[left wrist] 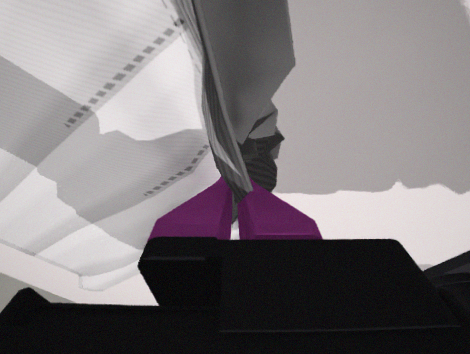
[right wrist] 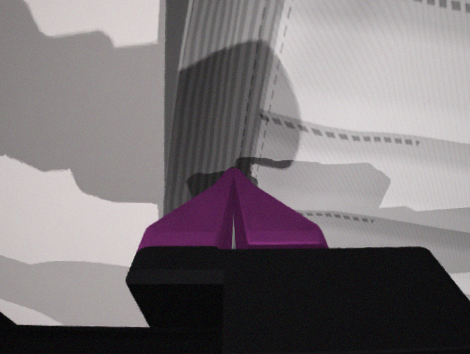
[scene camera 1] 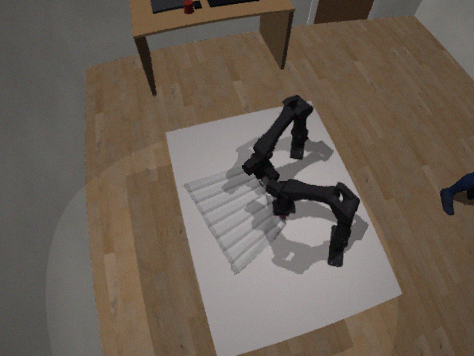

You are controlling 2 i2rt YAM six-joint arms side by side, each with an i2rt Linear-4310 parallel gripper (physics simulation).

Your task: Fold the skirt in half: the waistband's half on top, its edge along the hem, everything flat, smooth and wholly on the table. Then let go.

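Note:
The light grey pleated skirt [scene camera 1: 220, 212] [left wrist: 155, 95] [right wrist: 370, 65] lies spread on the white table top [scene camera 1: 280, 310]. Its hem [scene camera 1: 210, 227] runs diagonally along the left of the scene view, and its narrower waist end lies under the grippers. My left gripper [left wrist: 235, 176] [scene camera 1: 284, 216] is shut on the ribbed waistband [left wrist: 245, 60] [right wrist: 215, 95], which is bunched and raised at the fingertips. My right gripper [right wrist: 233, 177] [scene camera 1: 264, 180] has its fingers together on the waistband farther up the picture, seemingly pinching it; the tips hide most of the pinched cloth.
Both dark arms reach in from the right side of the table and come close together near the waistband, casting shadows over it. A wooden desk [scene camera 1: 215, 20] with a red cup [scene camera 1: 188, 7] stands beyond the table. Part of a blue figure [scene camera 1: 457, 189] shows at the right edge.

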